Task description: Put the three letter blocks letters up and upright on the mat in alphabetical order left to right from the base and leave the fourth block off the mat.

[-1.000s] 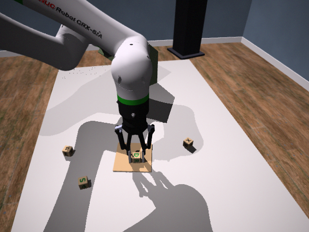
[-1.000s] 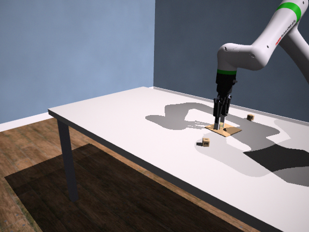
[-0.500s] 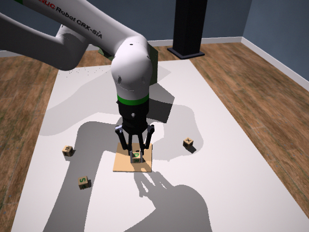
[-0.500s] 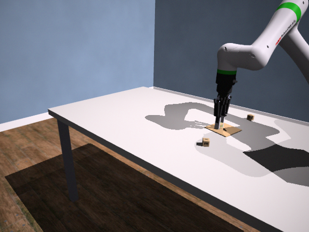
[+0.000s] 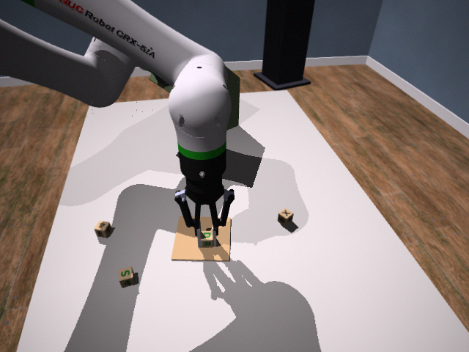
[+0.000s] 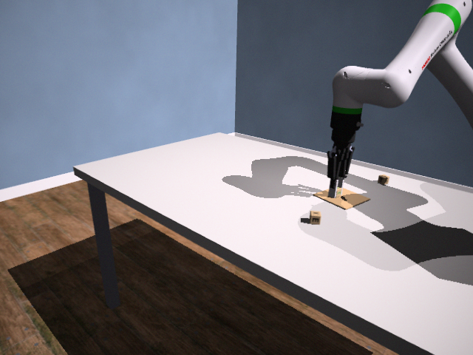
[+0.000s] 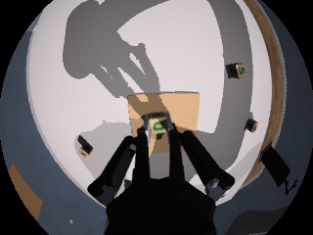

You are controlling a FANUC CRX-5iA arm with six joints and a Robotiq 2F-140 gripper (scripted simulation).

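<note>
Now: hand 2 cm past the mat and 4 cm above it.
</note>
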